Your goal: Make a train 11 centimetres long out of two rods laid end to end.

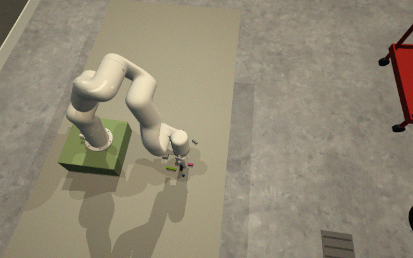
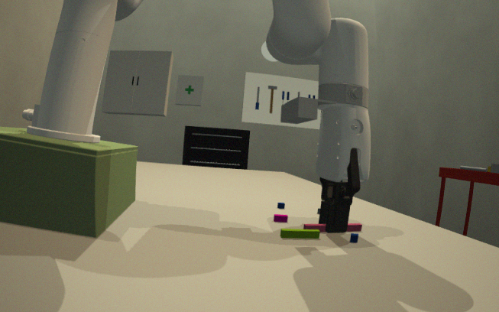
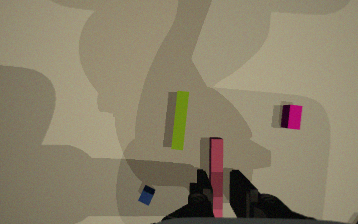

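The pink rod lies 20 mm below my hand. Also, from my hand: grey rod 130 mm to the left, 20 mm below, 20 mm ahead; then magenta rod 70 mm behind, 60 mm to the left, 20 mm below; then lime rod 50 mm behind, 40 mm to the right, 20 mm below.
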